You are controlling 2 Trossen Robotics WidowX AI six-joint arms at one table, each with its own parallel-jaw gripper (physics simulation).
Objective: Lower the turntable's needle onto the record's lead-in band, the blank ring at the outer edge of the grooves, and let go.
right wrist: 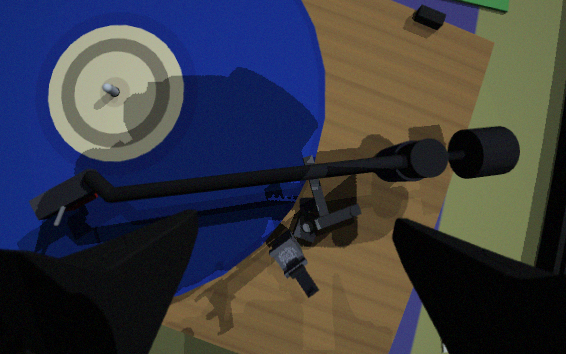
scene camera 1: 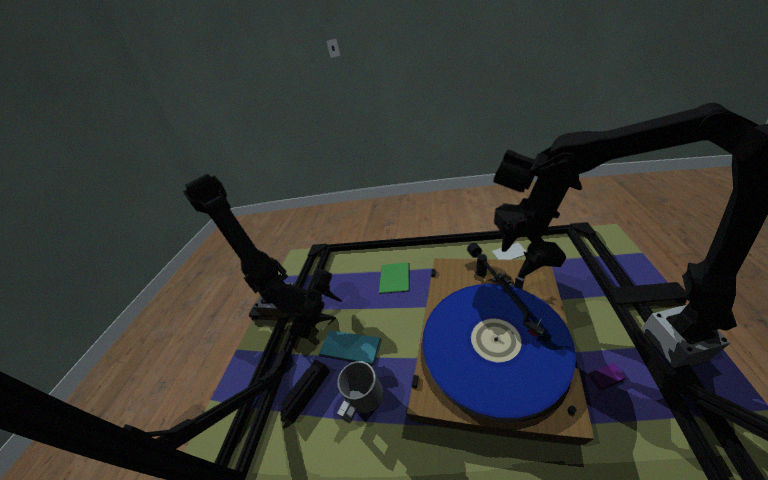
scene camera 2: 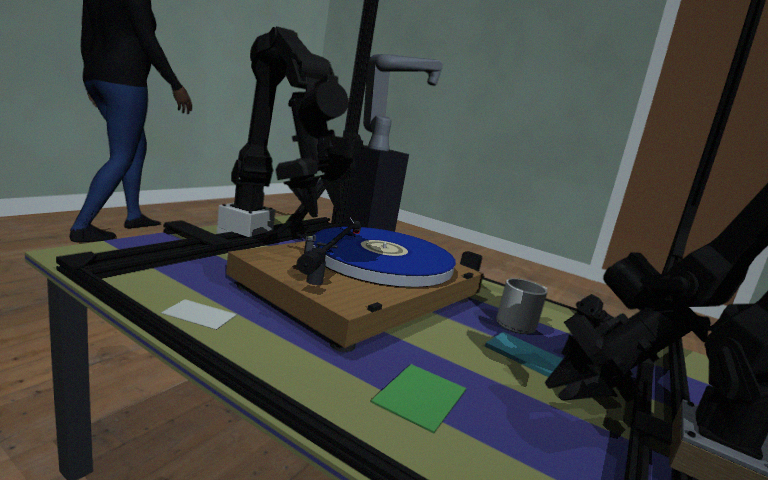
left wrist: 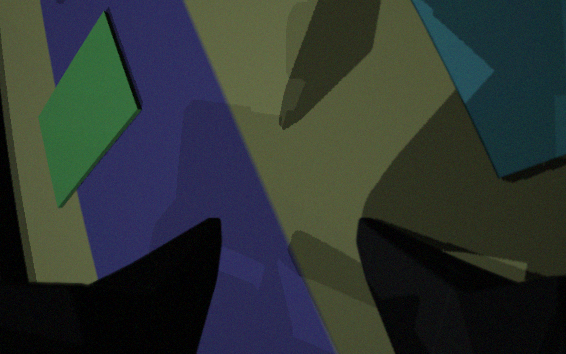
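Seen in the pictures: left gripper, fingertip midpoint: (scene camera 1: 338, 309) (scene camera 2: 553, 391) (left wrist: 290, 230); right gripper, fingertip midpoint: (right wrist: 297, 224) (scene camera 1: 511, 263) (scene camera 2: 327, 213); left arm's base, origin of the base link: (scene camera 2: 727, 434); right arm's base, origin of the base link: (scene camera 1: 689, 327) (scene camera 2: 247, 207).
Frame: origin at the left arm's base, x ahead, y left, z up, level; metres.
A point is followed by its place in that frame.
The blue record (scene camera 1: 458, 373) @(y -0.215, x 0.534, z 0.028 m) (scene camera 2: 419, 260) @(y -0.140, x 0.525, z 0.028 m) (right wrist: 240, 40) @(y -0.064, x 0.553, z 0.028 m) lies on the wooden turntable (scene camera 1: 447, 274) @(y 0.071, x 0.516, z 0.000 m) (scene camera 2: 294, 283) @(y 0.108, x 0.620, z 0.000 m) (right wrist: 390, 80) @(y 0.056, x 0.538, z 0.000 m). The tonearm (scene camera 1: 512, 295) @(y -0.056, x 0.656, z 0.061 m) (scene camera 2: 338, 237) @(y -0.019, x 0.640, z 0.058 m) (right wrist: 210, 185) @(y -0.049, x 0.656, z 0.060 m) reaches over it. Its headshell (scene camera 1: 535, 329) @(y -0.141, x 0.684, z 0.060 m) (scene camera 2: 353, 226) @(y -0.105, x 0.672, z 0.060 m) (right wrist: 62, 196) @(y -0.133, x 0.685, z 0.060 m) is over the grooves between the pale label and the outer edge, with its shadow offset beside it; needle contact is hidden. My right gripper (scene camera 1: 512, 264) @(y 0.001, x 0.660, z 0.102 m) (right wrist: 297, 224) @(y 0.001, x 0.660, z 0.102 m) is open above the turntable, its fingers astride the cueing lever (right wrist: 337, 218) @(y 0.037, x 0.658, z 0.016 m) in the wrist view. My left gripper (scene camera 1: 338, 309) @(y -0.012, x 0.205, z -0.049 m) (scene camera 2: 553, 390) @(y -0.012, x 0.205, z -0.049 m) (left wrist: 290, 230) @(y -0.012, x 0.205, z -0.049 m) is partly open and empty, low over the table beside the teal slab.
The teal slab (scene camera 1: 350, 346) @(y -0.122, x 0.268, z -0.057 m) (scene camera 2: 523, 352) @(y -0.113, x 0.280, z -0.057 m) (left wrist: 525, 110) @(y -0.091, x 0.206, z -0.057 m), grey mug (scene camera 1: 368, 396) @(y -0.263, x 0.361, z 0.010 m) (scene camera 2: 521, 305) @(y -0.196, x 0.323, z -0.007 m) and black object (scene camera 1: 305, 390) @(y -0.254, x 0.199, z -0.030 m) are left of the turntable in scene camera 1. A green square (scene camera 1: 394, 277) @(y 0.123, x 0.351, z -0.062 m) (scene camera 2: 419, 396) @(y 0.132, x 0.349, z -0.062 m) (left wrist: 90, 115) @(y 0.111, x 0.338, z -0.062 m), white card (scene camera 1: 509, 251) @(y 0.220, x 0.716, z -0.063 m) (scene camera 2: 198, 314) @(y 0.220, x 0.715, z -0.063 m) and magenta object (scene camera 1: 607, 375) @(y -0.189, x 0.843, z -0.050 m) lie around it.
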